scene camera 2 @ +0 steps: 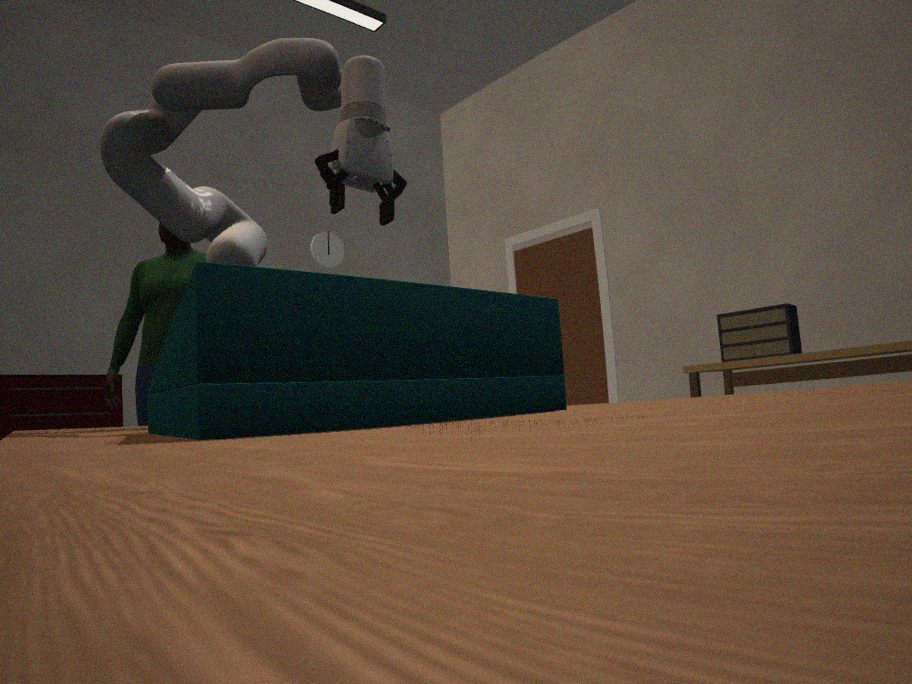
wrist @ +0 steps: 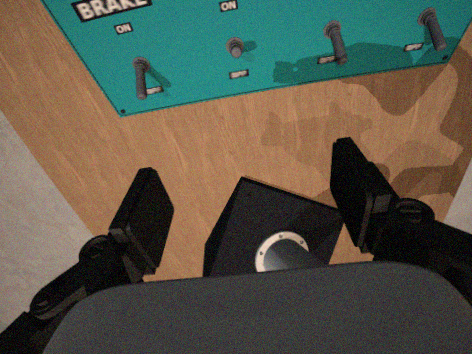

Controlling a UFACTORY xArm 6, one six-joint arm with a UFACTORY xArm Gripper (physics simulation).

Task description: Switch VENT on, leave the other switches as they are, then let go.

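Where they show: gripper, fingertip midpoint: [scene camera 2: 362,217] [wrist: 245,176]; arm's base, link origin: [wrist: 281,257].
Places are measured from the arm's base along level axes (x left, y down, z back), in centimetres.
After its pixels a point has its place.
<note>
The teal switch panel [scene camera 2: 368,331] @(x -8.8, y -1.5, z -62.4 cm) [wrist: 185,45] @(x 9.7, y -0.5, z -44.2 cm) shows its back in the scene view and its front edge, with four levers, in the wrist view. The lever below the BRAKE label [wrist: 114,6] @(x 15.7, y -2.6, z -49.4 cm) is the leftmost lever [wrist: 141,82] @(x 15.5, y -2.9, z -41.4 cm) and leans to its OFF mark. The second lever [wrist: 236,48] @(x 3.8, y -4.9, z -43.4 cm) is seen nearly end-on. The third lever [wrist: 338,45] @(x -8.0, y -2.8, z -41.8 cm) and the rightmost lever [wrist: 434,31] @(x -19.7, y -2.5, z -41.9 cm) lean towards their OFF marks. No VENT label shows, so I cannot tell which lever is VENT. My gripper [scene camera 2: 361,214] @(x 4.6, y -23.2, z -39.9 cm) [wrist: 245,176] @(x 4.6, y -23.2, z -39.9 cm) is open and empty, above the panel in the scene view, touching no lever.
A black box [wrist: 230,230] @(x 10.0, y 1.5, z -9.3 cm) with a pale round ring stands on the wooden table [scene camera 2: 471,544] @(x -33.2, y 8.6, z -105.1 cm) [wrist: 210,135] @(x 10.6, y 8.6, z -27.7 cm), beyond my fingers in the wrist view. A person in green [scene camera 2: 158,294] stands behind the table. A side table [scene camera 2: 810,358] bears a drawer box [scene camera 2: 755,332].
</note>
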